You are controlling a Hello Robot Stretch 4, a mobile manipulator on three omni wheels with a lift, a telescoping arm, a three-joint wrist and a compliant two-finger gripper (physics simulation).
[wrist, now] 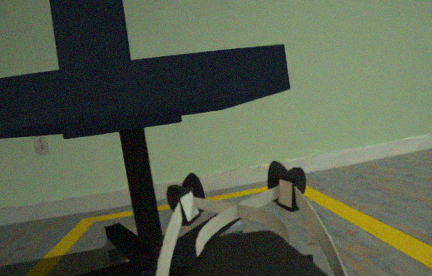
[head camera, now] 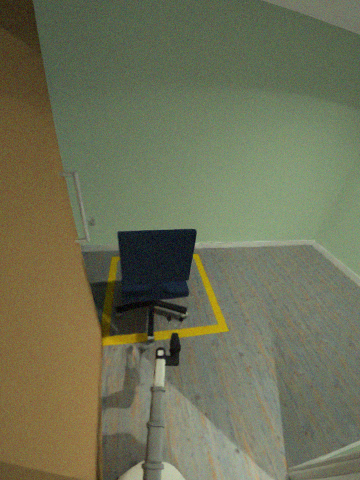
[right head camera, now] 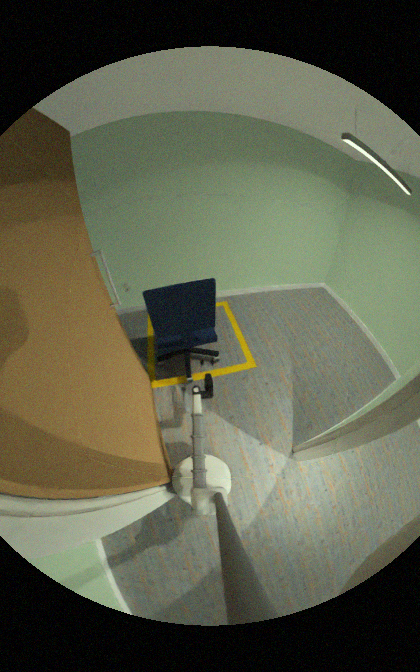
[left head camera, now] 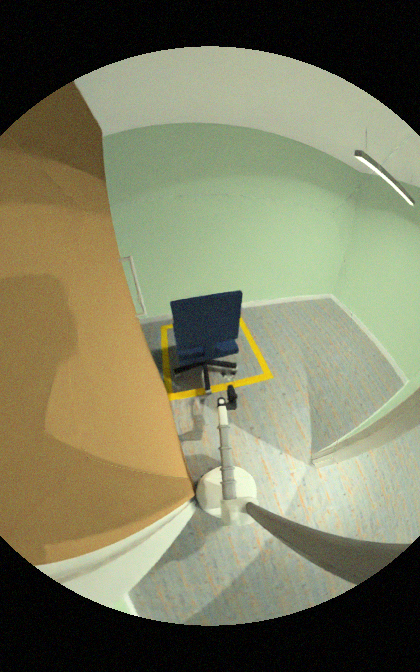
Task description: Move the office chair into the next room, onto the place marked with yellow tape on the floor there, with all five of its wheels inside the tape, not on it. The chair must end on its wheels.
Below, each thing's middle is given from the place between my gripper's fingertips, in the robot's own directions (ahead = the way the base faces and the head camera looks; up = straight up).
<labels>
Right now my hand is 30 cm short of the chair seat (head camera: 155,264), 20 cm to the right of it and 36 cm below it.
</labels>
